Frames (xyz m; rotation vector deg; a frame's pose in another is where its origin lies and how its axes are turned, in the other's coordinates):
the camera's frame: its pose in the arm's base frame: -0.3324 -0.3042 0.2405 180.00 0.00 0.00
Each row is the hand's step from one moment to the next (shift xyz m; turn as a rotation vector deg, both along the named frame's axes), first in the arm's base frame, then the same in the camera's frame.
Working: the arm's base frame: its pose in the camera's frame: 0.3324 -0.3042 0.2405 180.00 0.00 0.00

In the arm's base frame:
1: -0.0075 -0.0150 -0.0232 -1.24 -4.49 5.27
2: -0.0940 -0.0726 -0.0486 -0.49 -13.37 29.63
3: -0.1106 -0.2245 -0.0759 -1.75 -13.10 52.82
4: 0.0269 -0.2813 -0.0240 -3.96 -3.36 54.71
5: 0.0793 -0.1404 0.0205 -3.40 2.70 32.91
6: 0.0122 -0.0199 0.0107 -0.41 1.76 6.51
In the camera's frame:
1: -0.0075 0.0150 0.0232 -1.24 4.49 -5.27
2: -0.0940 0.0726 0.0486 -0.49 13.37 -29.63
3: -0.1106 0.2245 0.0759 -1.75 13.10 -52.82
4: 0.0269 0.2813 0.0240 -3.96 3.36 -54.71
5: 0.0793 0.1404 -0.0205 -3.40 -2.70 -32.91
6: 0.0122 0.0199 -0.0107 -0.41 -1.76 -6.51

